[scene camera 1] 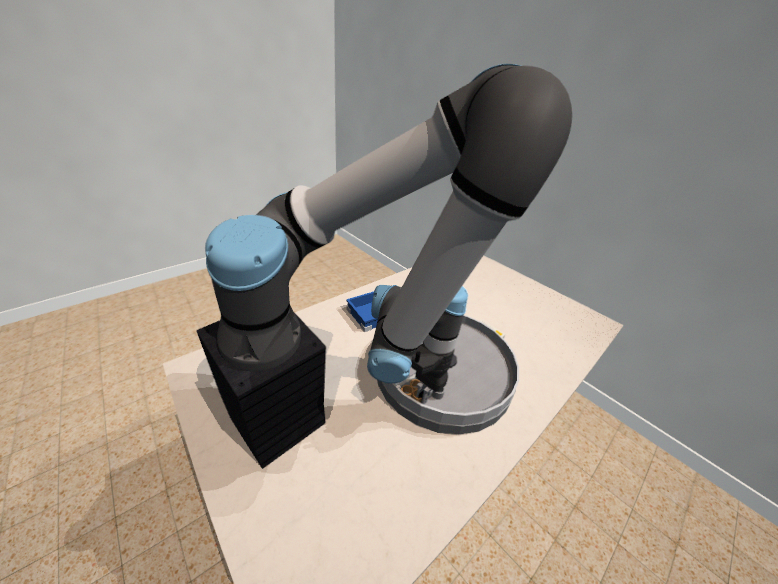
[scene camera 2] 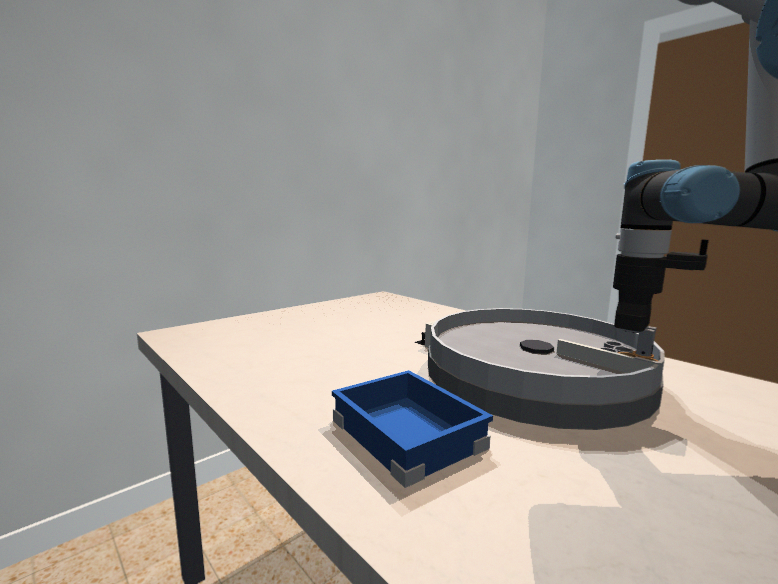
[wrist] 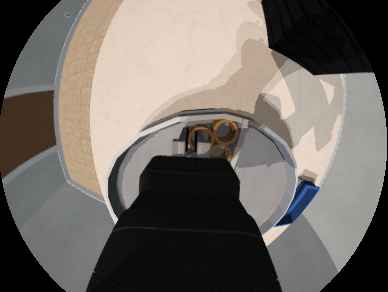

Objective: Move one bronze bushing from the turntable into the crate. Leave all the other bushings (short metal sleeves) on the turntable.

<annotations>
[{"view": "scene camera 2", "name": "my gripper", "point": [642, 363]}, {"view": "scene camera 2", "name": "blue crate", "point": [413, 427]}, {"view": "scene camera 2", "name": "grey turntable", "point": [530, 346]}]
</annotations>
